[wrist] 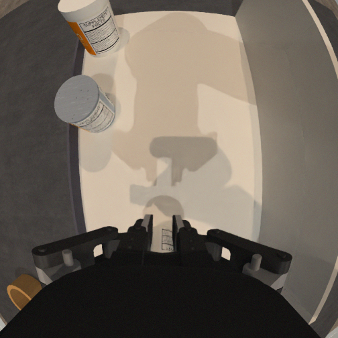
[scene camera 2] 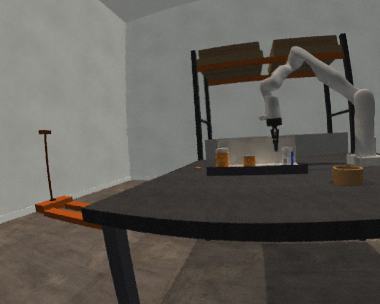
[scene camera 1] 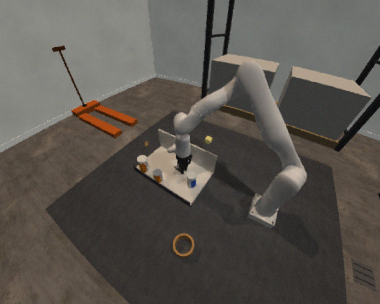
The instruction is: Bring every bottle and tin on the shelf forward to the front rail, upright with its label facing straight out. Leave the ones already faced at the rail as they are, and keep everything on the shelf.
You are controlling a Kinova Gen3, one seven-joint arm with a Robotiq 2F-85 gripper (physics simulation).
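Places are measured from the arm's base along level axes (x left, y back, z up), in metres.
Where they show: gripper, fingertip midpoint: (scene camera 2: 276, 151) (scene camera 1: 184, 172); arm's base, link origin: (scene camera 2: 364, 155) (scene camera 1: 263, 208).
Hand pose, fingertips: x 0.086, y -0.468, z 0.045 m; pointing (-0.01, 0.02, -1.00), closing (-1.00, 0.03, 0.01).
Observation:
Things, the pixels of their top centre, and the offset from my fingertips. "*": a spot on its surface instead.
- tall orange bottle with a white lid, top centre: (scene camera 2: 221, 148) (scene camera 1: 141, 158) dx +0.096, dy -0.253, dz +0.031 m
- short orange tin with a grey lid, top centre: (scene camera 2: 249, 155) (scene camera 1: 157, 172) dx +0.093, dy -0.127, dz -0.008 m
- white bottle with a blue label, top centre: (scene camera 2: 287, 147) (scene camera 1: 191, 175) dx +0.001, dy +0.056, dz +0.018 m
- shelf's upright back panel, surface spot: (scene camera 1: 207, 156) * dx -0.154, dy +0.061, dz +0.043 m
- orange ring, top centre: (scene camera 2: 347, 167) (scene camera 1: 183, 244) dx +0.296, dy +0.227, dz -0.042 m
- yellow cube, top centre: (scene camera 1: 208, 138) dx -0.417, dy -0.077, dz -0.054 m
- small orange piece, top centre: (scene camera 2: 197, 167) (scene camera 1: 146, 143) dx -0.090, dy -0.451, dz -0.084 m
The shelf (scene camera 1: 159, 156) (scene camera 2: 257, 171) (wrist: 227, 117) carries three upright containers. A tall orange bottle with a white lid (scene camera 1: 143, 164) (scene camera 2: 222, 158) (wrist: 95, 30) stands at the rail on the far left. A short orange tin with a grey lid (scene camera 1: 158, 176) (scene camera 2: 249, 161) (wrist: 85, 102) stands at the rail beside it. A white bottle with a blue label (scene camera 1: 192, 180) (scene camera 2: 287, 156) stands at the right; its blue part shows on its right side in scene camera 2. My gripper (scene camera 1: 183, 171) (scene camera 2: 276, 149) (wrist: 162, 224) is nearly closed on nothing, above and left of this bottle, which it mostly hides in the wrist view.
The shelf's upright back panel (scene camera 1: 207, 156) (wrist: 295, 100) rises behind the containers. On the dark table top, an orange ring (scene camera 1: 176, 245) (scene camera 2: 347, 177) lies in front of the shelf, a yellow cube (scene camera 1: 208, 139) behind it, and a small orange piece (scene camera 1: 146, 143) (scene camera 2: 198, 168) beyond its left end.

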